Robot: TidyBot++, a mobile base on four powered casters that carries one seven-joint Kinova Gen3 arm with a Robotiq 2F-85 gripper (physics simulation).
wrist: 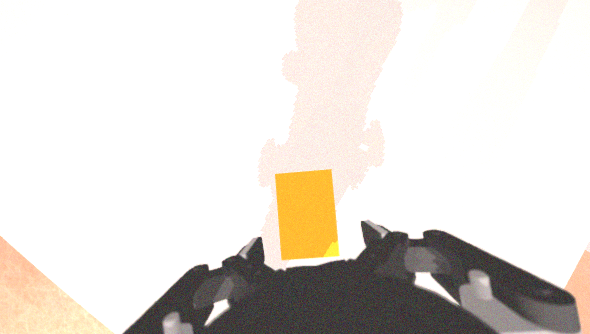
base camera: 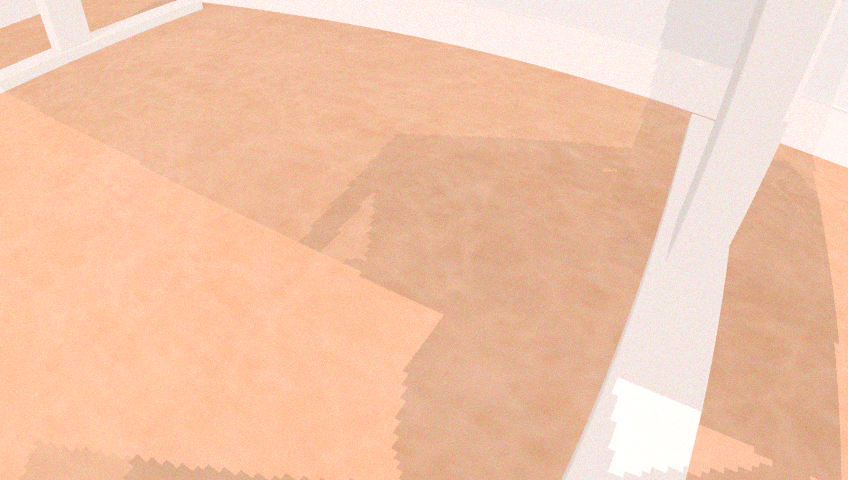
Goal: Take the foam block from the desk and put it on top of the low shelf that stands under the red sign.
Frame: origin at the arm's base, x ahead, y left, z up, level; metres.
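Seen in the pictures: gripper, fingertip midpoint: [wrist: 312,240].
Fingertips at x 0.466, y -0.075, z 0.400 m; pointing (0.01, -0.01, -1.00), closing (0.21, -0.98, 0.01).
Note:
A point is followed by its place in that frame.
The foam block [wrist: 306,215] {x 0.480, y -0.070, z 0.368 m} is a yellow-orange rectangle on the white desk top [wrist: 150,125] {x 0.583, y 0.154, z 0.323 m} in the wrist view, a little below the middle. Its long sides run nearly up and down the view, and its lower right corner is brightly lit. My gripper [wrist: 312,240] {x 0.466, y -0.075, z 0.399 m} is open and empty. Its two black fingertips stand apart, one to the left and one to the right of the block's lower part in the view, and appear above it; the height is hard to tell. The low shelf and the red sign do not show in either view.
In the base camera view a white desk leg [base camera: 672,309] slants down the right side. Another white leg with a foot bar [base camera: 119,41] stands at the upper left. A white wall [base camera: 476,23] {x 1.048, y -0.096, z -0.343 m} runs behind the orange-brown floor [base camera: 178,267] {x 0.439, y 0.240, z -0.397 m}. The arm's shadow falls across the desk top.

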